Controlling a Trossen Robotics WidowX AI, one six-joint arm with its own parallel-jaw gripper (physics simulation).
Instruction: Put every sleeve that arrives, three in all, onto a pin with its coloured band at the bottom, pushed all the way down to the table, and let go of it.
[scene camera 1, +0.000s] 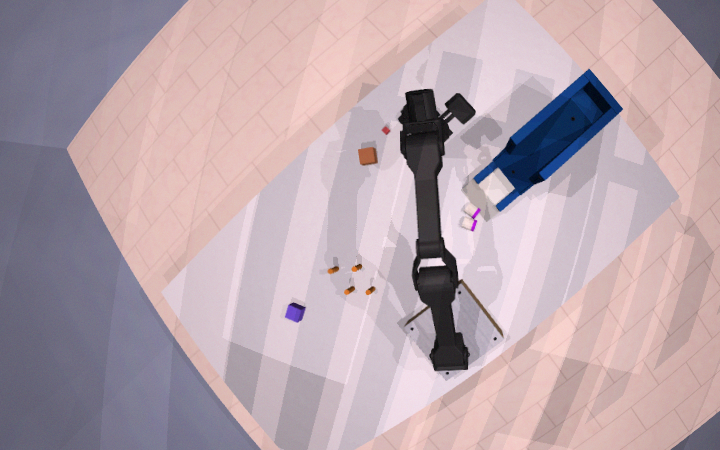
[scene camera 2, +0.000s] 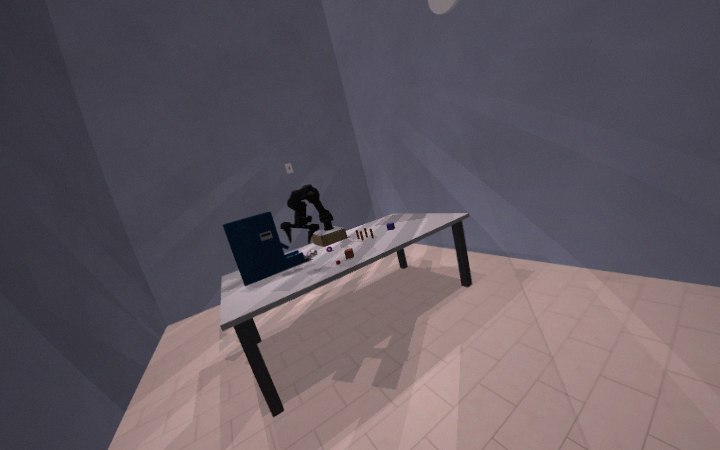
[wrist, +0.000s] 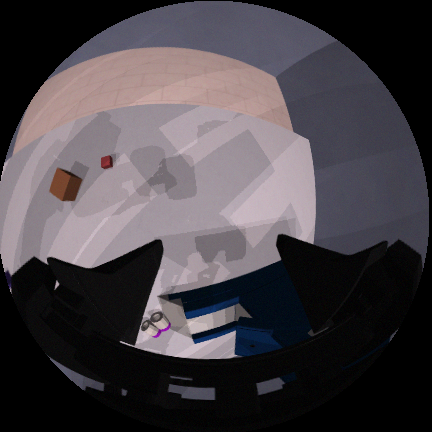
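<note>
Two off-white sleeves with purple bands, one (scene camera 1: 470, 210) (wrist: 160, 320) and another (scene camera 1: 467, 223) (wrist: 150, 328), lie side by side on the table by the chute's low end. Their bands face right in scene camera 1. A purple ring (scene camera 2: 329, 248), apparently a banded sleeve end, shows on the table in scene camera 2; the arm may hide it in scene camera 1. Several orange pins (scene camera 1: 349, 290) (scene camera 2: 365, 232) stand upright, with no sleeve seen on them. My gripper (scene camera 2: 299, 240) (wrist: 220, 243) is open and empty, high above the table beside the chute.
A blue chute (scene camera 1: 551, 110) (scene camera 2: 249, 249) with a pale floor at its low end stands right of the arm. An orange block (scene camera 1: 366, 156) (scene camera 2: 348, 253) (wrist: 65, 185), a small red cube (scene camera 1: 386, 130) (wrist: 106, 162) and a purple cube (scene camera 1: 294, 312) (scene camera 2: 390, 226) are on the table.
</note>
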